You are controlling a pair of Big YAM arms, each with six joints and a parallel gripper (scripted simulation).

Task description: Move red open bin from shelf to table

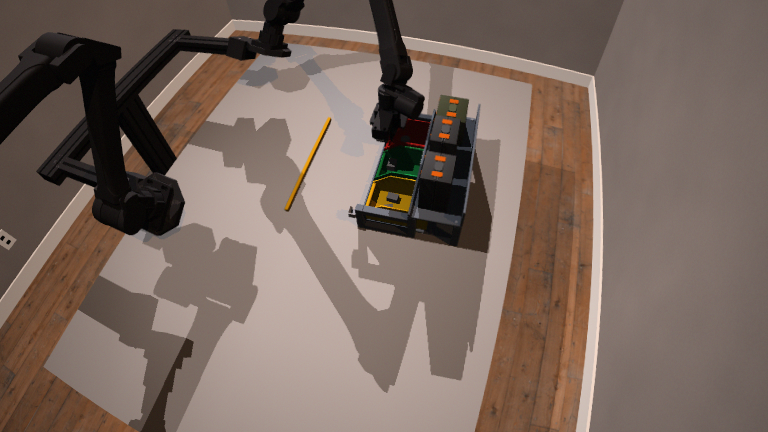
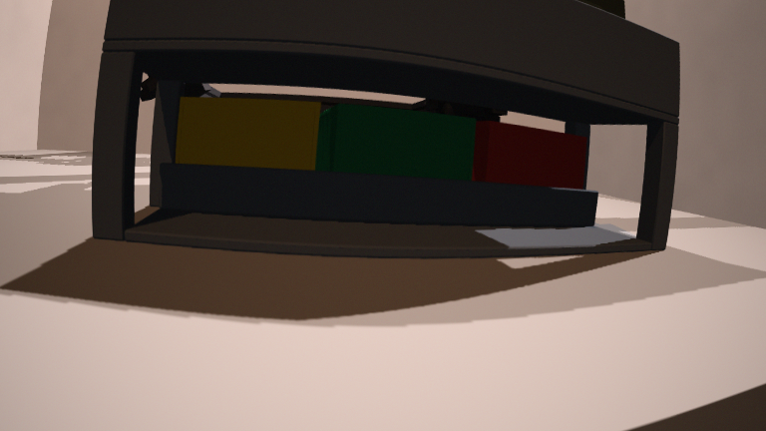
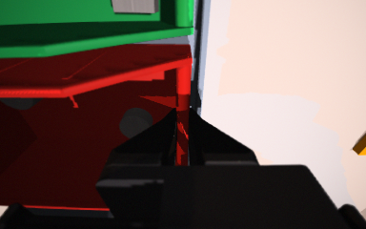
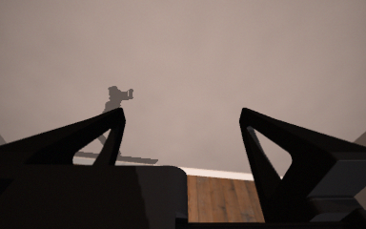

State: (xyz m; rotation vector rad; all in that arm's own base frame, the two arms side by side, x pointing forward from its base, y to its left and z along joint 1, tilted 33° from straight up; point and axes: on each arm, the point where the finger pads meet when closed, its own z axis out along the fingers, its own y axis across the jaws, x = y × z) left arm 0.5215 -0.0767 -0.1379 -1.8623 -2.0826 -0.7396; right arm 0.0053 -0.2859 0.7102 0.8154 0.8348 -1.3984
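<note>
The red open bin is 8 cm ahead of my left hand and 1 cm above it. From my left hand the other things lie so: grey shelf: 11 cm ahead, 11 cm to the right, 3 cm above; green bin: 8 cm ahead, 11 cm to the right, 1 cm above.
</note>
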